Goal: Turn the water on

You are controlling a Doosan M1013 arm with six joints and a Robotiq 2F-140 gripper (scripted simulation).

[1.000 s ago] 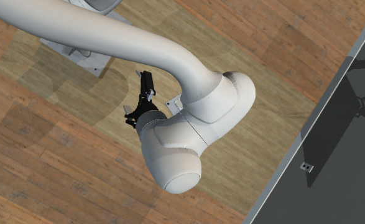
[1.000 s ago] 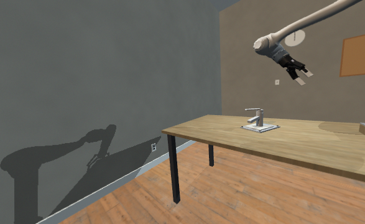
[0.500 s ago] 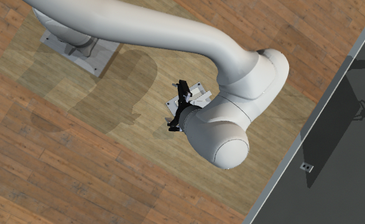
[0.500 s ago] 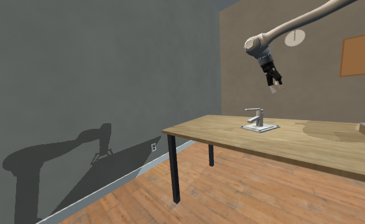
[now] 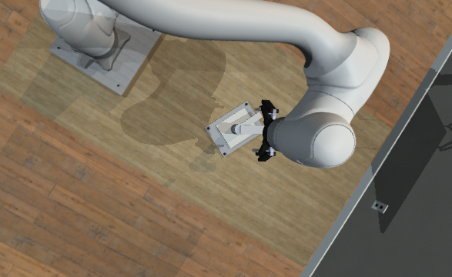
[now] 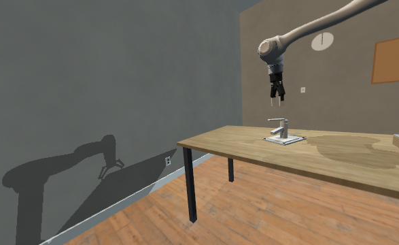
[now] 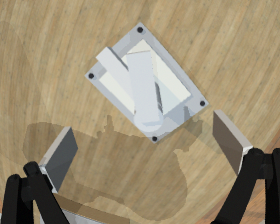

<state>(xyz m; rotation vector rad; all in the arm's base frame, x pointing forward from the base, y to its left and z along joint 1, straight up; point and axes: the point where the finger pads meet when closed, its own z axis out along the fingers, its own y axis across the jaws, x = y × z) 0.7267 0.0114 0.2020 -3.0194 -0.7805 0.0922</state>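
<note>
The lever lies 11 cm below my hand and 1 cm ahead of it. The rest, counted from my hand: plate (25 cm below, 4 cm behind, 2 cm to the right); metal tap (16 cm below, 2 cm behind, 1 cm to the right).
</note>
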